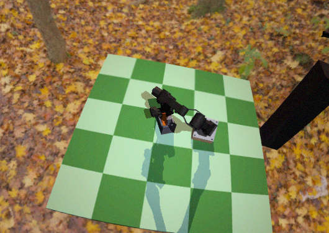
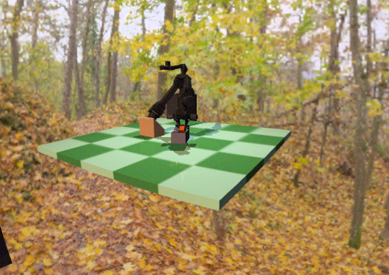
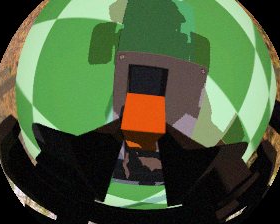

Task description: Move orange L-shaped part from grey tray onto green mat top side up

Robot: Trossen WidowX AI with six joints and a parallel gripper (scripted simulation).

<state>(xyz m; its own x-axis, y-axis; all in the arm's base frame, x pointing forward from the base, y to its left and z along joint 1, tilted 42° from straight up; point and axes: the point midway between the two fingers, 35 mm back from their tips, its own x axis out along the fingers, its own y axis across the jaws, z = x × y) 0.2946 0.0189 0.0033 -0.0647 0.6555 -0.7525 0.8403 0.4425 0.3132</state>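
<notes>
The green mat is 6 cm ahead of my gripper tip, 13 cm to the right of it and 8 cm below it. Round my gripper tip: orange L-shaped part 3 cm behind, 2 cm to the left, 3 cm below.
</notes>
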